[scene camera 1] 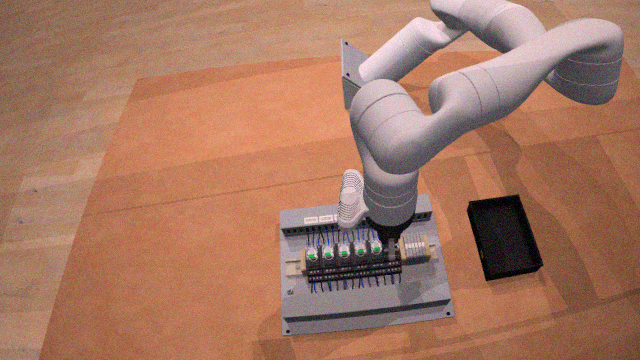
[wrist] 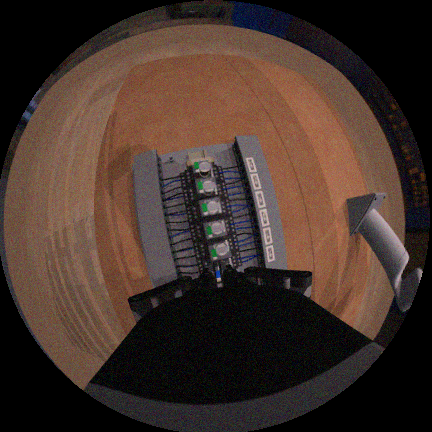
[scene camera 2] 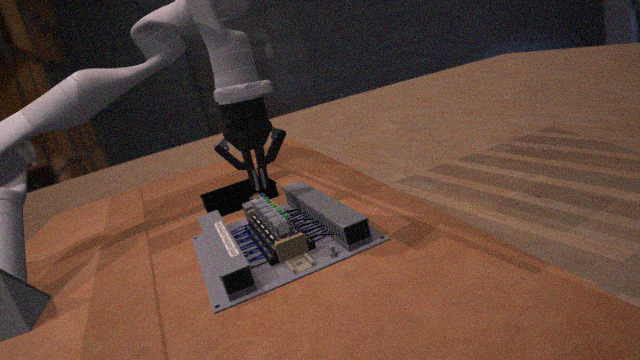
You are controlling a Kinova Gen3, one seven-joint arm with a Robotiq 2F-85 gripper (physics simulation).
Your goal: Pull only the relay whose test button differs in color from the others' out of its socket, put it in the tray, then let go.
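Pixels of known places: gripper, fingertip midpoint: (scene camera 1: 387, 244) (wrist: 217, 269) (scene camera 2: 261, 188); arm's base at its link origin: (scene camera 1: 372, 78) (wrist: 366, 219).
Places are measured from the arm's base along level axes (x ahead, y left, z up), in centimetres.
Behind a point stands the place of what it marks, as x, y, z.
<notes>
The relay with the blue test button (scene camera 2: 262, 195) {47.8, 4.3, 2.6} (wrist: 218, 274) {47.6, 5.3, 2.6} sits at the end of the relay row, beside the terminal blocks. Several relays with green buttons (scene camera 1: 344, 251) {48.9, -3.5, 2.6} (scene camera 2: 278, 218) {49.1, -7.5, 1.7} (wrist: 210, 206) {48.3, -3.6, 2.4} stand in their sockets in the same row. My gripper (scene camera 1: 392, 247) {47.9, 4.2, 3.8} (scene camera 2: 259, 187) {47.9, 4.2, 3.8} (wrist: 217, 269) {47.9, 4.2, 3.8} is shut with nothing held, its fingertips close together just above the blue-button relay. In the wrist view the blue button shows through the narrow gap between the fingers, and the fingers hide most of that relay. The black tray (scene camera 1: 515, 273) {50.4, 29.5, -3.0} (scene camera 2: 218, 200) {37.3, 32.1, -3.5} is right of the panel in scene camera 1.
The grey panel (scene camera 1: 295, 295) {57.0, -11.8, 0.0} carries two raised wire ducts (scene camera 2: 327, 210) {57.0, -5.9, -0.1} (wrist: 150, 210) {57.3, -3.7, -0.1}, one on each side of the relay row. Pale terminal blocks (scene camera 1: 415, 247) {46.6, 9.4, 0.3} stand at the row's end nearest the tray. A grey bracket (scene camera 1: 353, 62) {-1.2, -4.6, 4.4} (wrist: 361, 214) {6.4, -1.7, 0.9} stands behind at the arm.
</notes>
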